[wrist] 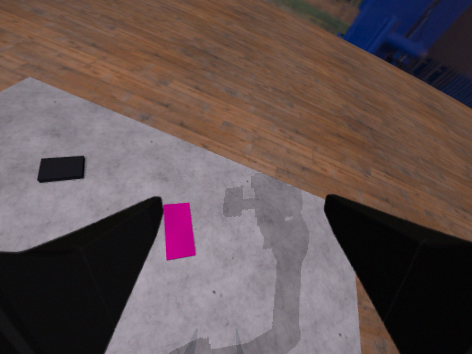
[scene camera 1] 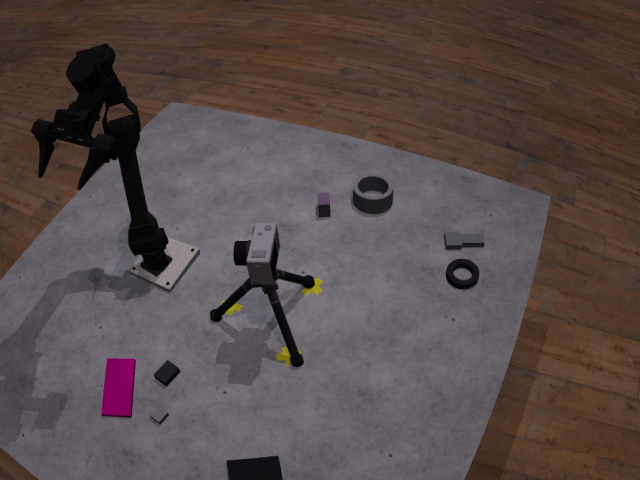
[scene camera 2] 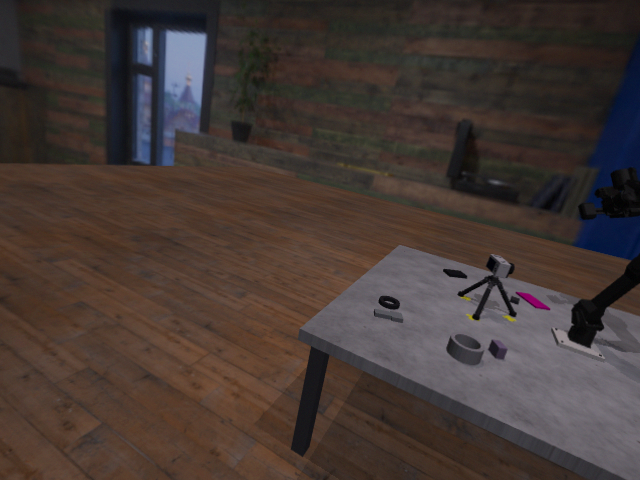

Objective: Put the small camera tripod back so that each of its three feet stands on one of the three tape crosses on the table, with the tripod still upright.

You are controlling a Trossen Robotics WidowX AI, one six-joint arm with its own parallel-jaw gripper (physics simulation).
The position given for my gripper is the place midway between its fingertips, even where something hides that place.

Observation:
My gripper (scene camera 1: 58, 183) is open, with nothing in its grasp.
My gripper shows as well in the wrist view (wrist: 244, 203).

